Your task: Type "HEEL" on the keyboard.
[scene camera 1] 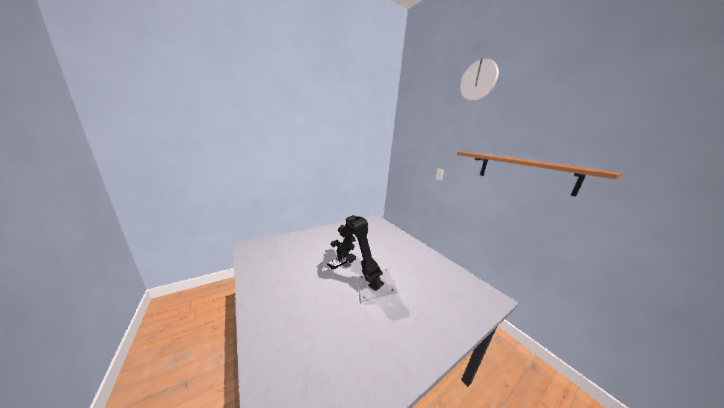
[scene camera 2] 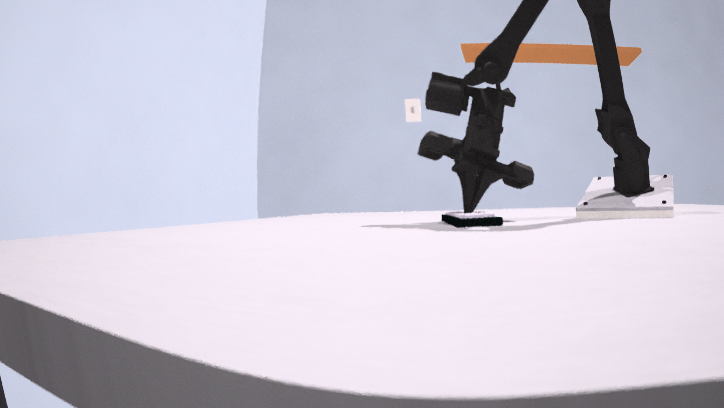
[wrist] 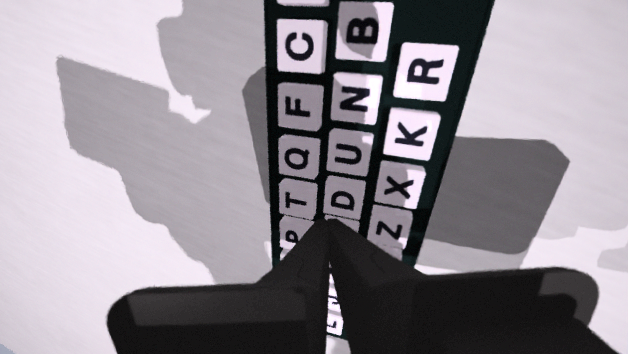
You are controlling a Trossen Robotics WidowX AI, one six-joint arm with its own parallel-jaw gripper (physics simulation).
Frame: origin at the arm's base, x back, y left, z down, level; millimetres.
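Seen in the pictures: gripper, fingertip midpoint: (scene camera 1: 338,260) (wrist: 326,228); arm's base, link origin: (scene camera 1: 376,284) (scene camera 2: 633,189).
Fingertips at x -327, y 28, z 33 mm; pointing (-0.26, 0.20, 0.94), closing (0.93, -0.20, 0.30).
Offsets run from my fingertips to a thing's top centre. Level surfaces: height alone.
The keyboard @(dy -23, dx +3, dz -4 mm) (scene camera 1: 334,264) (scene camera 2: 471,220) (wrist: 425,25) is a small dark green board with white keys in shuffled order, lying flat on the table. In the wrist view the D key @(dy -18, dx +4, dz -4 mm) (wrist: 343,197), the T key @(dy -11, dx -14, dz -4 mm) (wrist: 297,198), the Z key @(dy -11, dx +23, dz -4 mm) (wrist: 390,228) and the P key @(dy +7, dx -12, dz -4 mm) (wrist: 293,235) lie around the fingertips. My gripper (scene camera 2: 470,210) (wrist: 326,228) is shut and empty, pointing down, with its tips at the key tops, over the key just below D in the wrist view. That key is mostly hidden by the fingers. An L key @(dy +56, dx +13, dz -4 mm) (wrist: 334,325) shows partly between the fingers; the H and E keys cannot be made out.
The grey-white table @(dz +13 mm) (scene camera 1: 303,329) (scene camera 2: 303,293) bears the arm's white base plate (scene camera 1: 369,295) (scene camera 2: 590,202), to the right of the keyboard. A wooden shelf (scene camera 1: 537,164) (scene camera 2: 547,53), a round clock (scene camera 1: 487,81) and a switch plate (scene camera 1: 439,173) (scene camera 2: 412,116) are on the wall.
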